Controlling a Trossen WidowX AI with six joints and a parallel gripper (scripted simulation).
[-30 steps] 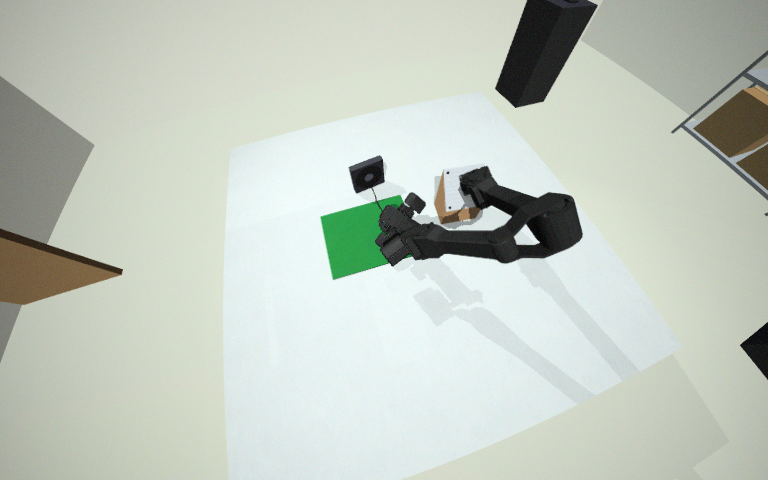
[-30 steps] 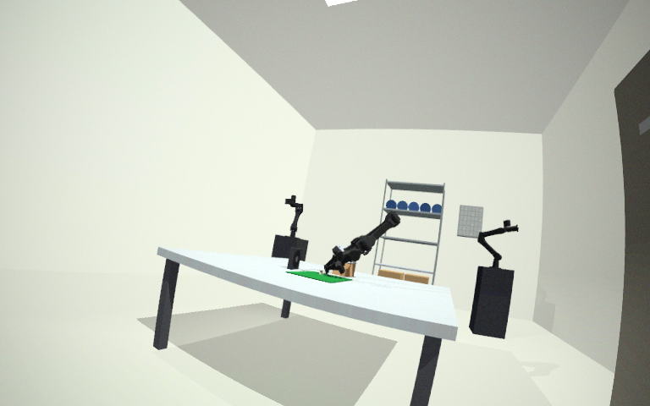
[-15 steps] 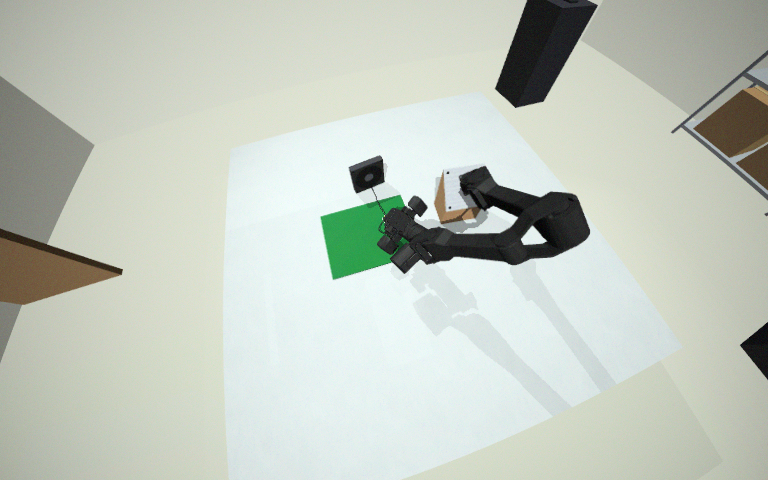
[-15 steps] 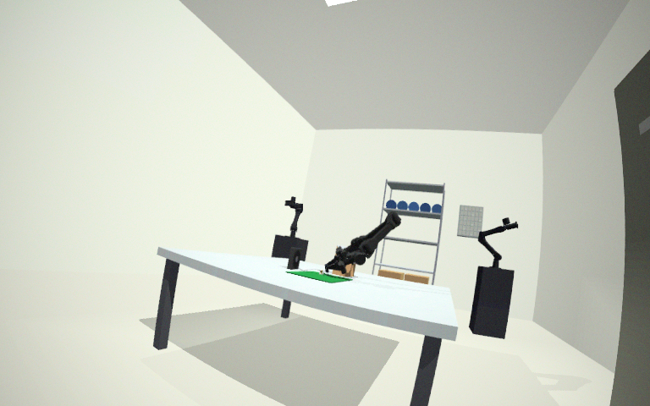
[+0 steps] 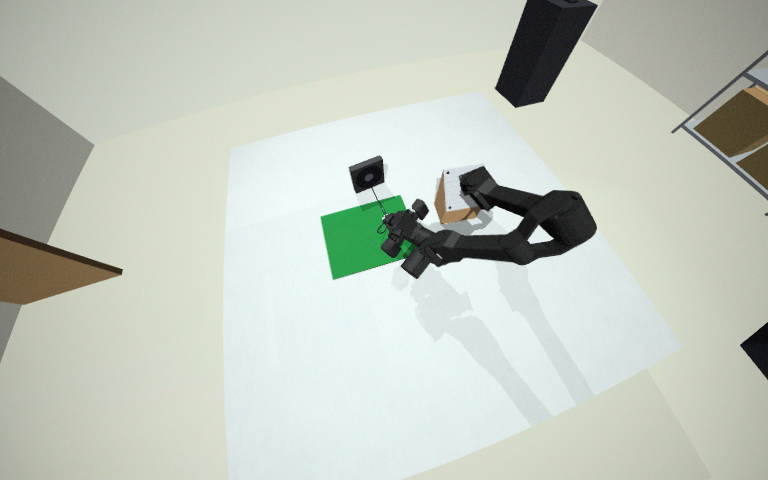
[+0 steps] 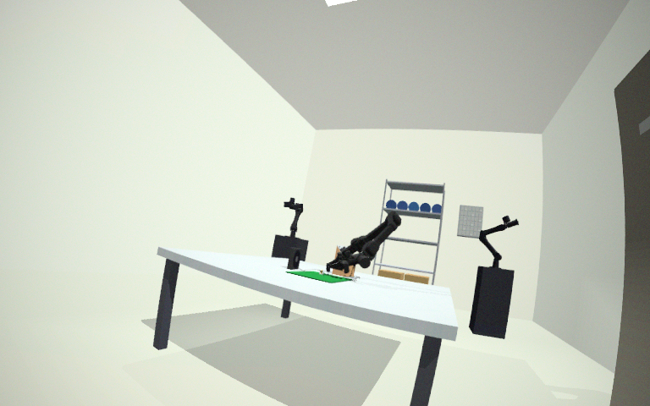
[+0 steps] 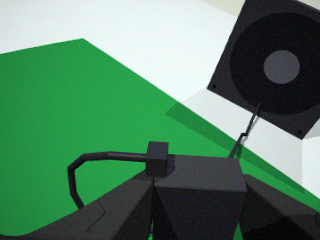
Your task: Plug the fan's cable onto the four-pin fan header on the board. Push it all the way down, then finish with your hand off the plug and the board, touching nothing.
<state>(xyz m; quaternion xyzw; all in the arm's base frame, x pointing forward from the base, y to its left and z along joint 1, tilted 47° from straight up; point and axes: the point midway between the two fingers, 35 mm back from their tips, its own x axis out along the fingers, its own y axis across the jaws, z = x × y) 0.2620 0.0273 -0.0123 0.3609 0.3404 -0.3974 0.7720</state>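
Right now the green board is 70 mm ahead of my gripper tip and 70 mm below it. Round my gripper tip: black plug 10 mm behind, 10 mm below; black fan 190 mm to the right.
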